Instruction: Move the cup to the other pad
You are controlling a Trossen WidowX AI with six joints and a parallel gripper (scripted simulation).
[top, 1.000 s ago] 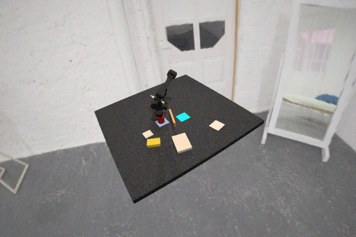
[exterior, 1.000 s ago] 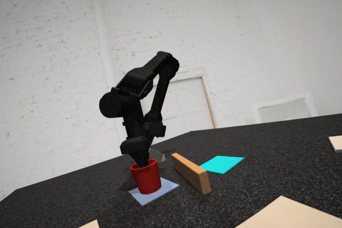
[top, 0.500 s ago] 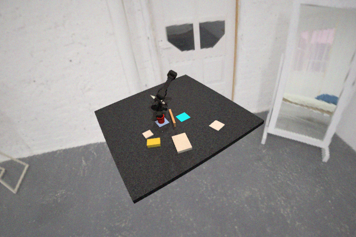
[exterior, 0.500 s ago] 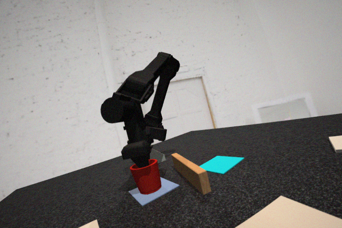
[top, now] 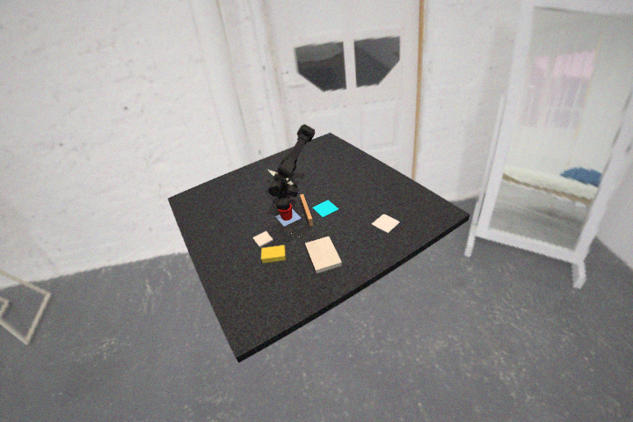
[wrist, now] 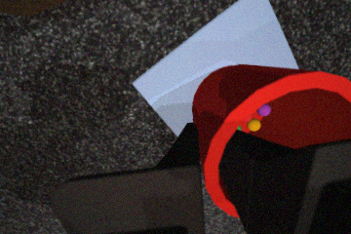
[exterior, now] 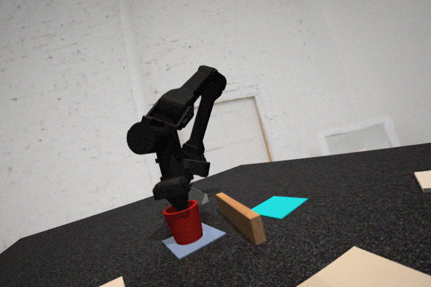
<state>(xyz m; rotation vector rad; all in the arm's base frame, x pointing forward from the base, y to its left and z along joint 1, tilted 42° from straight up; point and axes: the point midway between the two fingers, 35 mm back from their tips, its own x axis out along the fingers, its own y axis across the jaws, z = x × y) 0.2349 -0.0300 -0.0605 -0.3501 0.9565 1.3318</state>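
My gripper tip is 30 mm short of the light blue pad, 10 mm to the left of it and 50 mm above it. From my gripper tip the other things lie so: red cup 30 mm ahead, 10 mm to the right; then wooden block 50 mm ahead, 90 mm to the left, 20 mm below; then cyan pad 70 mm ahead, 200 mm to the left, 50 mm below.
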